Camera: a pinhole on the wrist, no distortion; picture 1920 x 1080 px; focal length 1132.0 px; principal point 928.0 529.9 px. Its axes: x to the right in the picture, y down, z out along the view. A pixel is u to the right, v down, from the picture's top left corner.
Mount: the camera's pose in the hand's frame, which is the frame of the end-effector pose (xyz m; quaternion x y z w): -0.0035 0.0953 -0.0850 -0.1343 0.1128 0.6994 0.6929
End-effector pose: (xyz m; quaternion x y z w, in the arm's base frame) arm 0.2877 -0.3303 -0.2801 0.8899 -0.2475 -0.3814 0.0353
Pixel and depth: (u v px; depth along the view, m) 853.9 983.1 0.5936
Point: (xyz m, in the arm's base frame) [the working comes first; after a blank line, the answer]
In the camera's frame: -0.0389 0.2376 0.5936

-0.3053 -0.3757 -0.3813
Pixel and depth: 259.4 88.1 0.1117
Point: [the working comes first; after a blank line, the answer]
In the camera's frame: -0.0660 -0.0436 0.1117

0.2489 -0.4053 -0.3171
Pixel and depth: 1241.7 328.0 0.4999
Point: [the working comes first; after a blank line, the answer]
In the camera's frame: 0.1385 -0.0892 0.4999

-0.0726 -0.6687 -0.4652
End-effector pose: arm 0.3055 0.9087 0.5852 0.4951 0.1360 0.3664 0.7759
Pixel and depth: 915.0 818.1 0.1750
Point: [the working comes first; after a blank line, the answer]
In the camera's frame: -0.0020 0.0446 0.1750

0.2471 0.8553 0.7470
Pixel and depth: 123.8 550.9 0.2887
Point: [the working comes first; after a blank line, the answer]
In the camera's frame: -0.2051 0.0054 0.2887

0.4399 0.7256 0.7055
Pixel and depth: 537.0 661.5 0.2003
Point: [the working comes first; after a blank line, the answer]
In the camera's frame: -0.0692 0.0233 0.2003

0.3122 0.8251 0.7257
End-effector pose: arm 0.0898 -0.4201 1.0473 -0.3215 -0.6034 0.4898 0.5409
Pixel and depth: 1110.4 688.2 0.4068
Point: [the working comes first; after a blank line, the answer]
In the camera's frame: 0.0655 0.0569 0.4068

-0.2007 -0.4611 0.7624
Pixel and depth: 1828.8 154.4 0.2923
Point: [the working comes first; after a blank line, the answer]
In the camera's frame: 0.2326 -0.0970 0.2923

-0.0949 -0.2406 0.6925
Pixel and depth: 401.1 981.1 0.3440
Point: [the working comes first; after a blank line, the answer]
In the camera's frame: -0.1601 0.1371 0.3440

-0.1673 -0.6096 0.9576
